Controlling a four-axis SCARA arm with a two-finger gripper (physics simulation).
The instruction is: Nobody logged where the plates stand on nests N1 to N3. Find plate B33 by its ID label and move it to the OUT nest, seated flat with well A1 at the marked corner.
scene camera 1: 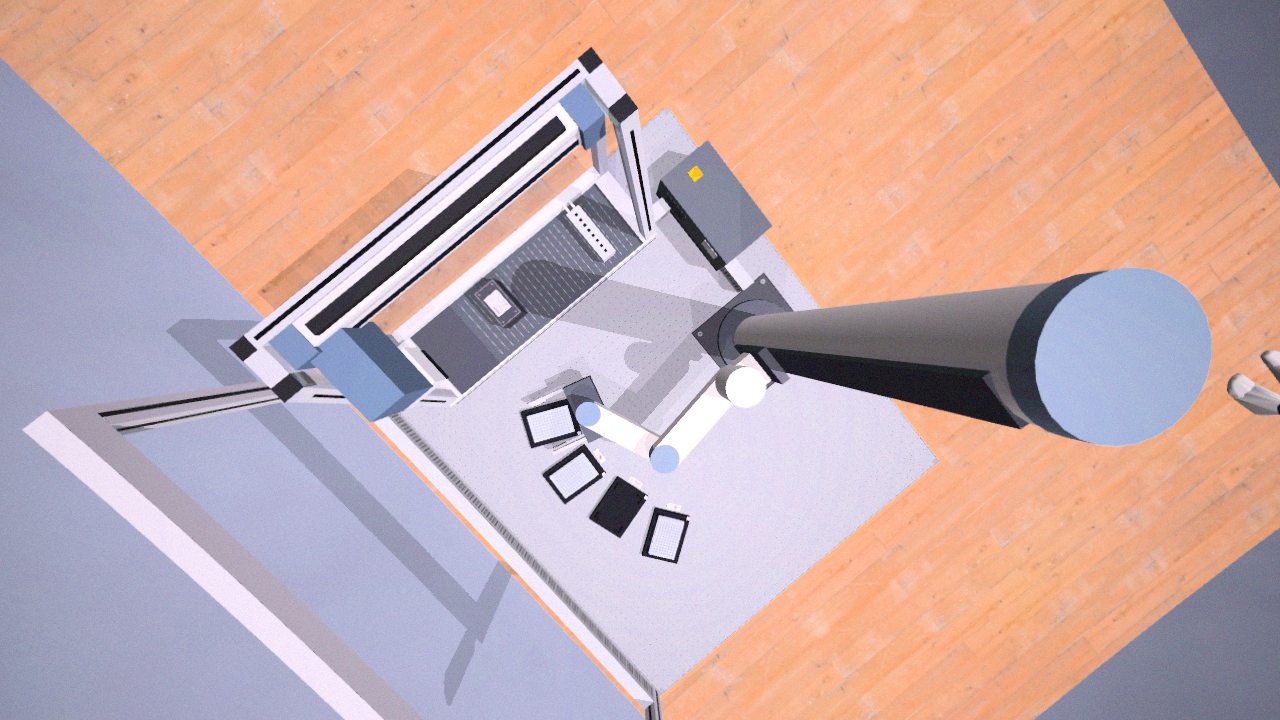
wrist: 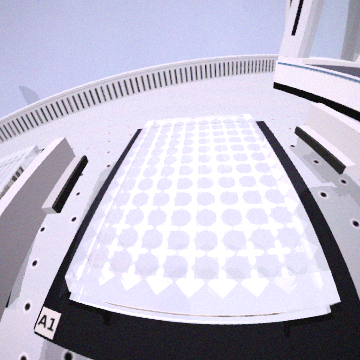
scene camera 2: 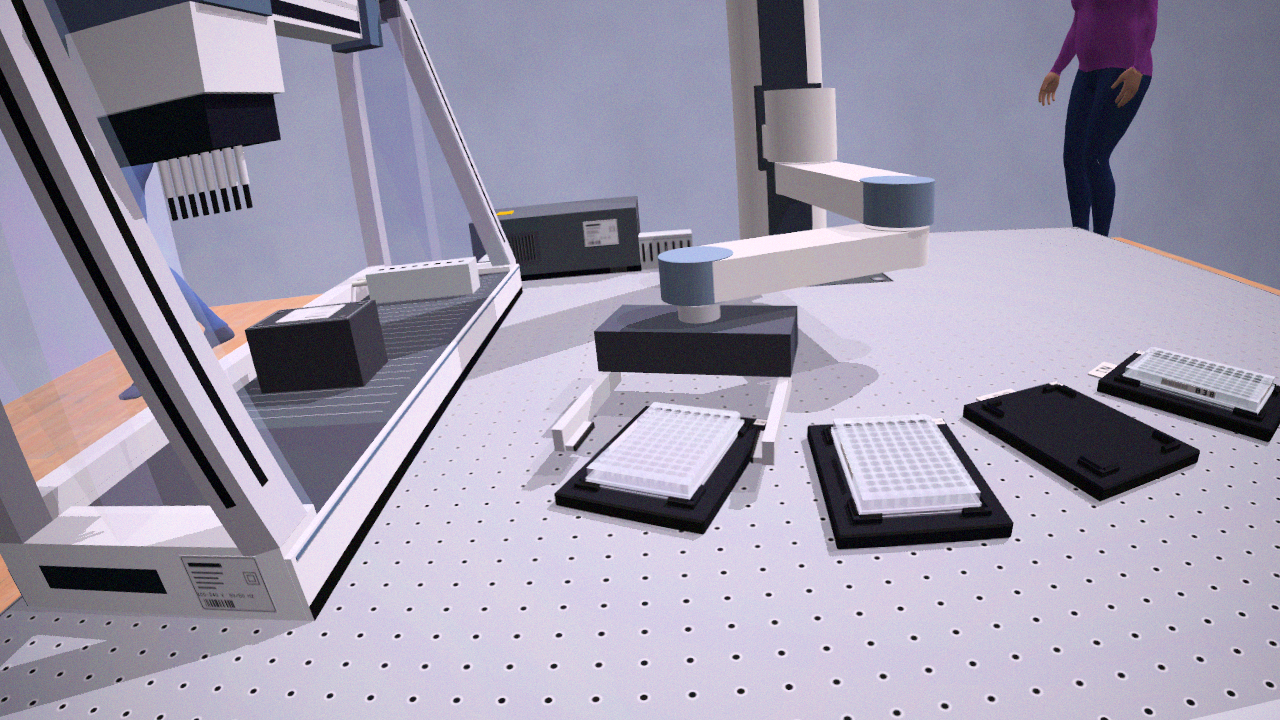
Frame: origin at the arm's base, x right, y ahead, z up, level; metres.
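Seen in the pictures: gripper, between the fingertips: point(scene camera 1: 541, 428) point(wrist: 190, 127) point(scene camera 2: 658, 447).
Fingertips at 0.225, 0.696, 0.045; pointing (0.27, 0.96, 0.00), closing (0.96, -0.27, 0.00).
Observation:
Pixels of each thing's middle, then the offset from my fingertips to it, as dx, dy, dz. "spot": a spot on its surface instead.
- clear plate, middle of its body: point(wrist: 196, 173) point(scene camera 2: 669, 446) point(scene camera 1: 550, 424) -0.008, -0.026, -0.014
- end black nest, middle of its body: point(wrist: 198, 186) point(scene camera 2: 669, 457) point(scene camera 1: 551, 423) -0.007, -0.025, -0.024
- second plate, middle of its body: point(scene camera 2: 899, 460) point(scene camera 1: 574, 475) -0.181, +0.028, -0.014
- far-end plate, middle of its body: point(scene camera 2: 1198, 378) point(scene camera 1: 666, 537) -0.532, -0.062, -0.014
- black box, a spot on its surface: point(scene camera 2: 313, 349) spot: +0.336, -0.131, +0.059
- grey instrument, a spot on its surface: point(scene camera 2: 572, 237) spot: +0.141, -0.731, +0.039
My gripper point(scene camera 1: 539, 422) point(scene camera 2: 669, 445) point(wrist: 190, 127) is open and empty, its fingers apart from the long sides of a clear plate point(scene camera 1: 552, 423) point(scene camera 2: 664, 450) point(wrist: 200, 200). This plate looks flat on the end black nest point(scene camera 2: 640, 516) point(wrist: 200, 335), whose A1 tag point(wrist: 48, 323) is at the near left corner in the wrist view. Its ID label and well letters cannot be read, nor the nest's name. A second plate point(scene camera 1: 573, 473) point(scene camera 2: 904, 461) sits on the neighbouring nest, its ID unreadable. The far-end plate point(scene camera 1: 666, 535) point(scene camera 2: 1199, 376) has a label resembling B38.
A black nest point(scene camera 1: 617, 506) point(scene camera 2: 1074, 438) without a plate lies between the second and far-end plates. A framed liquid handler point(scene camera 2: 358, 528) stands beside the end nest, with a black box point(scene camera 1: 494, 302) point(scene camera 2: 313, 349) on its deck. A grey instrument point(scene camera 1: 716, 205) point(scene camera 2: 572, 237) stands behind.

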